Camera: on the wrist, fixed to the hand. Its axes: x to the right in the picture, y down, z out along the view.
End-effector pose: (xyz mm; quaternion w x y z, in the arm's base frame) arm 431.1 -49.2 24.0 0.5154 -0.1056 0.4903 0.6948
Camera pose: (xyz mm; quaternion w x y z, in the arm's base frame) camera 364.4 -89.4 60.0 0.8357 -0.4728 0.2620 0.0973
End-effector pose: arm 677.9 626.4 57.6 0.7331 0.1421 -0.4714 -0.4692
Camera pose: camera 748.4 671.5 76.5 0.1749 0.4474 -0.1728 -0.8599
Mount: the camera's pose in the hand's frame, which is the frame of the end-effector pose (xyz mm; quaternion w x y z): -18.4 74.8 -37.8 0.6767 -0.0211 0.0435 -0.7347
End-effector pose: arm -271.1 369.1 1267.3 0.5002 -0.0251 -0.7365 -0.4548
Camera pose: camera -198.2 394.3 1304.8 0.0358 0.5333 -0.4854 -0.6918
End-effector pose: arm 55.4 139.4 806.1 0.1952 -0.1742 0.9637 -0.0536
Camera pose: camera 32.8 217.1 834.6 0.0471 -0.8277 0.5338 -0.1669
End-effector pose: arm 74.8 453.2 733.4 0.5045 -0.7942 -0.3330 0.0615
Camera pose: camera 111.9 393.4 684.3 0.3843 -0.3061 -0.7882 -0.3706
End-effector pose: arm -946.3 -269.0 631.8 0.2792 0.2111 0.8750 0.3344
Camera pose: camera -942.5 -245.5 714.2 0.4010 -0.5204 0.7523 0.0488
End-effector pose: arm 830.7 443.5 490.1 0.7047 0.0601 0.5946 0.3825
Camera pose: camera 762.3 470.6 534.2 0.7333 -0.4277 0.4691 -0.2437
